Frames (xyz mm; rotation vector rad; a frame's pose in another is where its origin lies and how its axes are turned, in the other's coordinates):
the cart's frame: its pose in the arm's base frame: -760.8 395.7 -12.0 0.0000 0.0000 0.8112
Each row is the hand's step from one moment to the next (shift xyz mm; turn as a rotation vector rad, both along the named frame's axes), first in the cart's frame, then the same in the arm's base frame.
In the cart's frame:
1: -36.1 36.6 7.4 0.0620 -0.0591 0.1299
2: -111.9 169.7 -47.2 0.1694 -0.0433 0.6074
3: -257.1 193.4 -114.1 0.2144 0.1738 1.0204
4: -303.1 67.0 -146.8 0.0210 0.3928 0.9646
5: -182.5 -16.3 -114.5 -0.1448 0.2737 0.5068
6: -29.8 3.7 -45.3 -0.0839 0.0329 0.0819
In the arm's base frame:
1: -51.4 -1.0 7.4 0.0855 0.0043 0.1299
2: -200.1 35.7 -47.2 0.1481 0.0930 0.6074
3: -317.3 -53.2 -114.1 0.0216 0.2751 1.0204
4: -257.3 -173.6 -146.8 -0.2704 0.2857 0.9646
5: -113.9 -143.6 -114.5 -0.2982 0.0835 0.5068
6: -23.2 -19.1 -45.3 -0.0816 -0.0382 0.0819

